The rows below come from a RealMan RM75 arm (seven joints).
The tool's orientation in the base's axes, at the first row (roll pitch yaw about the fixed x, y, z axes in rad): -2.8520, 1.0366, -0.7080
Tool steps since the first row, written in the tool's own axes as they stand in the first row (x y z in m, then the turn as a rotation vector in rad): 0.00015, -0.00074, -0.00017, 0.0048, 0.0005, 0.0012; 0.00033, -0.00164, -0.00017, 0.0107, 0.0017, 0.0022; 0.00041, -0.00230, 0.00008, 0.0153, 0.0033, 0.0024; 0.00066, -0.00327, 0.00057, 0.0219, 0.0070, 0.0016; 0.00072, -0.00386, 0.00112, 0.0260, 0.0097, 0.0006; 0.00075, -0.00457, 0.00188, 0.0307, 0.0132, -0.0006; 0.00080, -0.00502, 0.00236, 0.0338, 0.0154, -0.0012; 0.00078, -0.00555, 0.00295, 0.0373, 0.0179, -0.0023; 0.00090, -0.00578, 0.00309, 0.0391, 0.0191, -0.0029; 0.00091, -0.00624, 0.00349, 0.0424, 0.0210, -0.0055; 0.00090, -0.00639, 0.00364, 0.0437, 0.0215, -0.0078
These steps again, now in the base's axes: 0.00073, 0.00024, 0.00006, 0.0009, -0.0010, -0.0048; 0.00153, 0.00069, 0.00004, 0.0018, -0.0029, -0.0105; 0.00199, 0.00123, -0.00006, 0.0022, -0.0051, -0.0148; 0.00265, 0.00207, -0.00037, 0.0021, -0.0100, -0.0206; 0.00291, 0.00280, -0.00060, 0.0019, -0.0137, -0.0241; 0.00316, 0.00376, -0.00090, 0.0014, -0.0181, -0.0280; 0.00333, 0.00437, -0.00111, 0.0011, -0.0208, -0.0307; 0.00350, 0.00512, -0.00130, 0.0009, -0.0243, -0.0336; 0.00367, 0.00531, -0.00144, 0.0009, -0.0260, -0.0350; 0.00387, 0.00587, -0.00158, 0.0018, -0.0301, -0.0369; 0.00392, 0.00607, -0.00162, 0.0029, -0.0326, -0.0369
